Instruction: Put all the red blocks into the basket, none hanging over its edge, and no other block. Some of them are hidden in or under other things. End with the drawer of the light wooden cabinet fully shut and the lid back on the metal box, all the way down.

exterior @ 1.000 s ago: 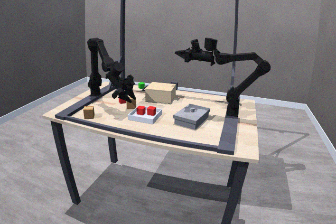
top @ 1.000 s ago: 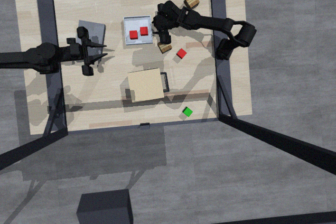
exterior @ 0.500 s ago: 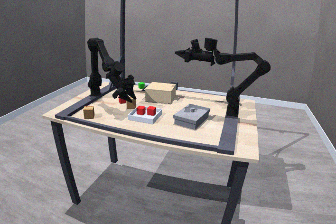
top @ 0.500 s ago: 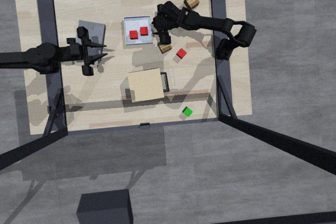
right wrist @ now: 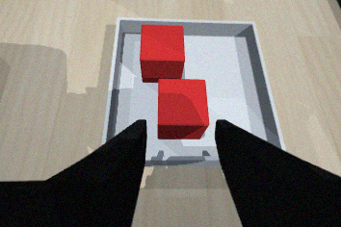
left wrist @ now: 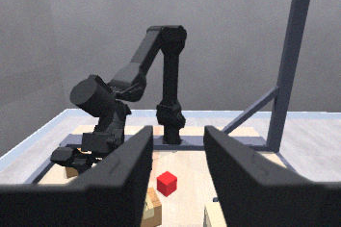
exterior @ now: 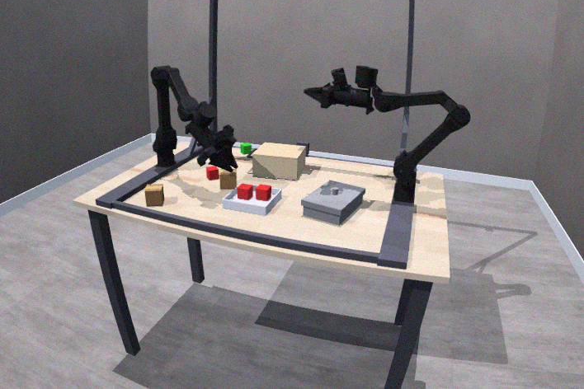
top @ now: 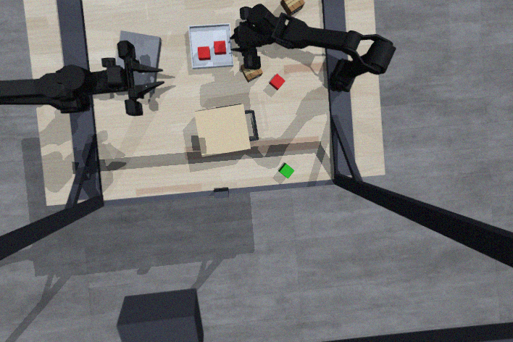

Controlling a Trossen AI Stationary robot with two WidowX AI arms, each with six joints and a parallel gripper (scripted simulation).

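Note:
My right hand is 280 mm past the drawer, 80 mm above it and 60 mm to the right of it. From my right hand the other things lie so: white basket 110 mm below, 90 mm to the left, 20 mm ahead; light wooden cabinet 280 mm behind, 80 mm below, 70 mm to the left; grey metal lid 350 mm to the left, 70 mm below, 20 mm behind.

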